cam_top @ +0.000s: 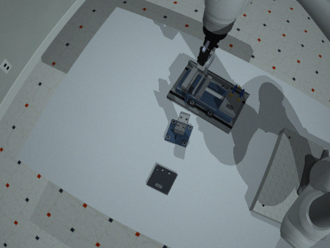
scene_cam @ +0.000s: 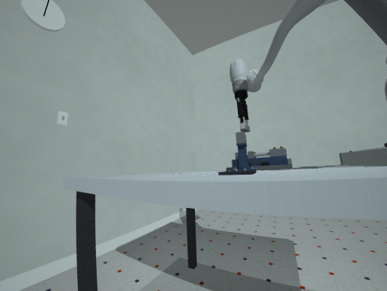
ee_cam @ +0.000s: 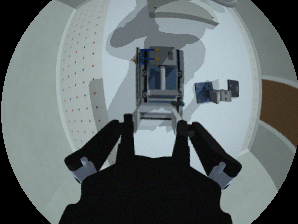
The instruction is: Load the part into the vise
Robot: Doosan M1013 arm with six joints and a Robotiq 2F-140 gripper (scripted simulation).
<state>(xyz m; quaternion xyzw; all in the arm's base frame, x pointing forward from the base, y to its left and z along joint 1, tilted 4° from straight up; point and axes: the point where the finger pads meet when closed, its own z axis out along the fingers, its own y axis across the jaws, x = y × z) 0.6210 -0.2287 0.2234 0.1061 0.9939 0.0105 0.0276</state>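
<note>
Now: hand 20 mm above the part. Also, from my hand: vise: 60 mm behind, 30 mm to the left, 220 mm below; then air cylinder: 150 mm behind, 50 mm to the left, 180 mm below.
</note>
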